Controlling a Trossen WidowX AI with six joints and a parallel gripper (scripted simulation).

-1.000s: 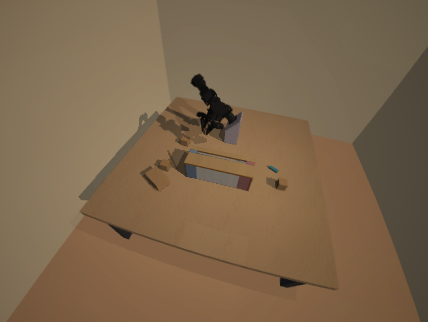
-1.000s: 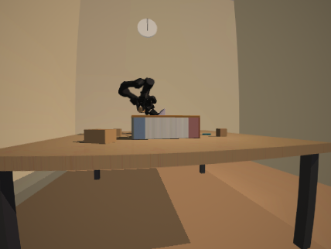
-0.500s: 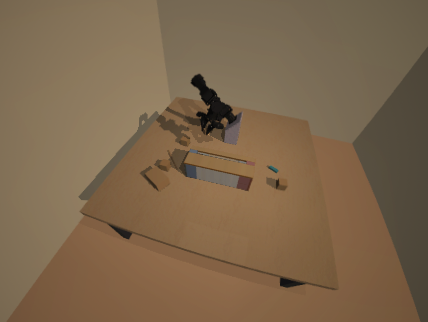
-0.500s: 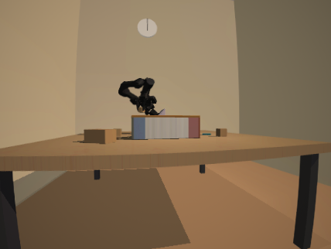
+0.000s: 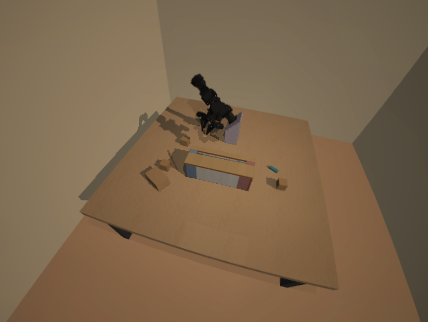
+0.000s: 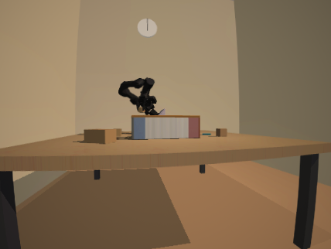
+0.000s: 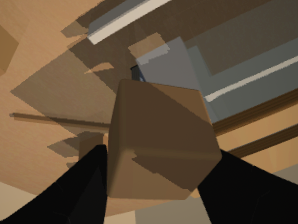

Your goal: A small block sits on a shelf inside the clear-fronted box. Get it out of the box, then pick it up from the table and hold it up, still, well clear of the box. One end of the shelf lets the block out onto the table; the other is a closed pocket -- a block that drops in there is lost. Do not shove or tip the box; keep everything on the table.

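Right now the brown block is 10 mm to the left of my gripper tip, 10 mm behind it and 10 mm above it. From my gripper tip the other things lie so: clear-fronted box: 130 mm ahead, 120 mm to the left, 110 mm below; then teal piece: 470 mm to the left, 170 mm below, 60 mm ahead.
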